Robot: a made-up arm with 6 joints.
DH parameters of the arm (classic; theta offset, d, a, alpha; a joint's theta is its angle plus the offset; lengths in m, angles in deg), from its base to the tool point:
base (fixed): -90 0.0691 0 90
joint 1: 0 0.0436 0.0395 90
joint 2: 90 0.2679 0.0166 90
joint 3: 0 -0.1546 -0.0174 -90
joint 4: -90 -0.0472 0.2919 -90
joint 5: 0 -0.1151 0.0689 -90
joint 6: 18.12 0 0.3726 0
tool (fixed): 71.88 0.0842 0 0
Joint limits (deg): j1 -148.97..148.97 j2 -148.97..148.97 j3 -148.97..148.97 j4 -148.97..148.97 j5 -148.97..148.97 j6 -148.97..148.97
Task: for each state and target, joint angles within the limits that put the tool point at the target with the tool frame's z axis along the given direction. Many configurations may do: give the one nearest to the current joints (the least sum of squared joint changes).
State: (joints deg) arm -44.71 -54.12 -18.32 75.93 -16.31 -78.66
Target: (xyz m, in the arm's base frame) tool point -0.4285 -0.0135 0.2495 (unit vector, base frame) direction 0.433 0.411 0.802
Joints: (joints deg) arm -23.03 -58.54 -62.75 86.62 -8.04 -97.47
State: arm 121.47 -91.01 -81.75 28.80 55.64 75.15
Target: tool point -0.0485 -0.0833 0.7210 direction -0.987 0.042 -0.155
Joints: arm 140.64 -90.33 -107.07 -9.27 88.55 129.17
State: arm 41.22 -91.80 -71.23 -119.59 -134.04 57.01
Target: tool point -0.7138 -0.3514 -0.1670 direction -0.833 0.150 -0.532
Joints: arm 3.60 -90.21 -52.70 -147.63 -99.67 42.61
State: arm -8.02 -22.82 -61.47 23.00 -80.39 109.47
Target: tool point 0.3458 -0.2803 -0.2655 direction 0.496 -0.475 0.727
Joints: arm 7.83 -28.11 -56.95 31.85 -60.05 97.71
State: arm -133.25 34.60 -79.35 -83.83 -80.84 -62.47
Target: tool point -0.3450 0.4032 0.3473 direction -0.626 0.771 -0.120
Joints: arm -108.25 55.61 -81.02 -43.33 -99.67 -55.19
